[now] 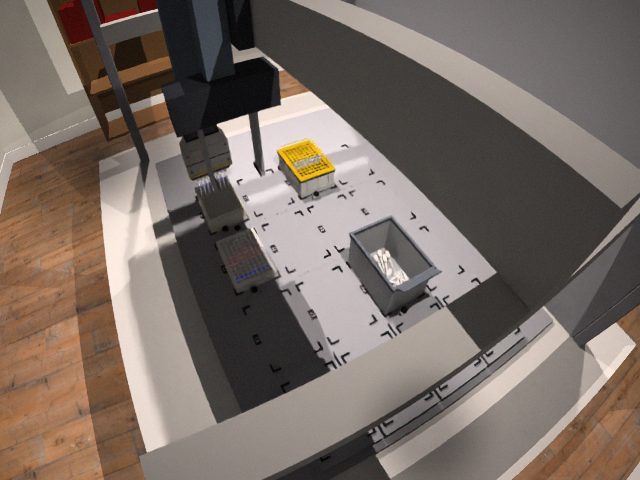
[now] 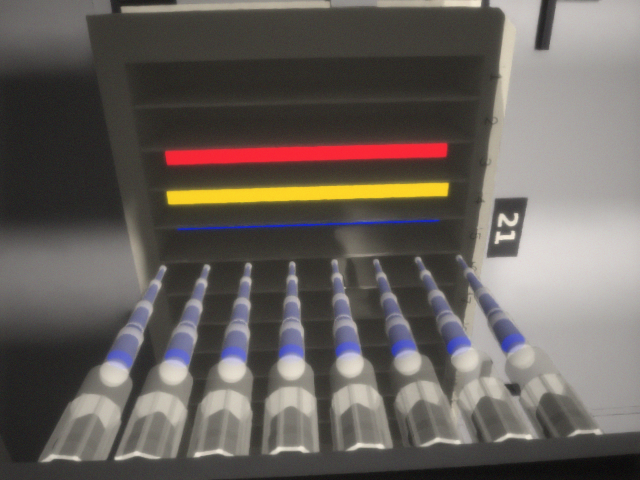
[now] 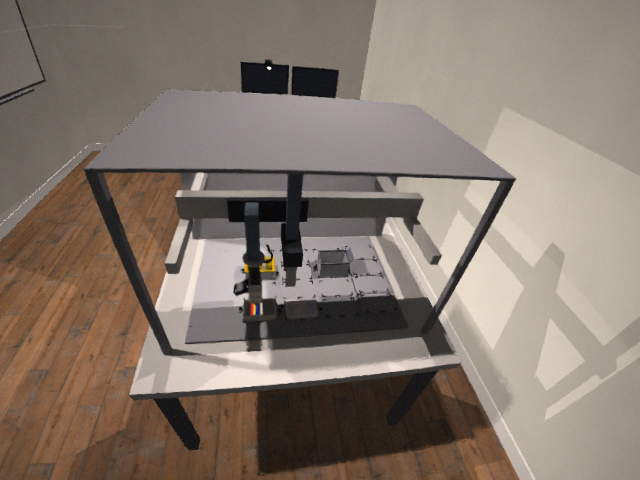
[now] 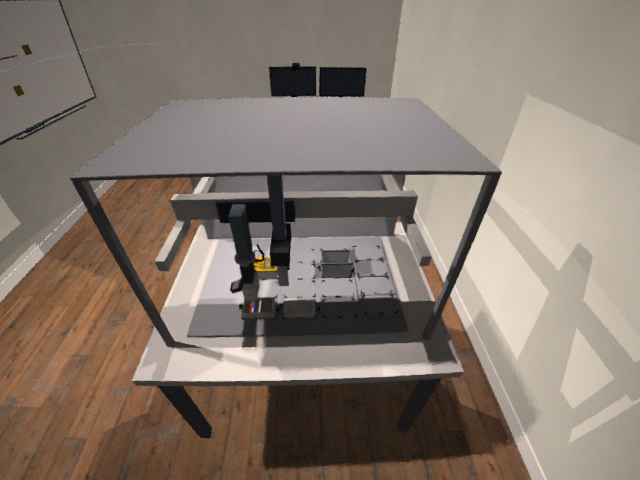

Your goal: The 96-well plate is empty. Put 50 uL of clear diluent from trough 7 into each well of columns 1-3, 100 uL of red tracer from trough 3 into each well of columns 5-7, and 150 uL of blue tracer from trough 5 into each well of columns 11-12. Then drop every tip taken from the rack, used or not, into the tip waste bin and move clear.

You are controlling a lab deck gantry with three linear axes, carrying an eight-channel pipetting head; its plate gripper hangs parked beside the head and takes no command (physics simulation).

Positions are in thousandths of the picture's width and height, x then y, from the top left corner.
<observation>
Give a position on a pipette tip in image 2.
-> At 663, 866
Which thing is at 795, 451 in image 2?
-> A label 21.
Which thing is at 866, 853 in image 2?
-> A pipette tip.
</observation>
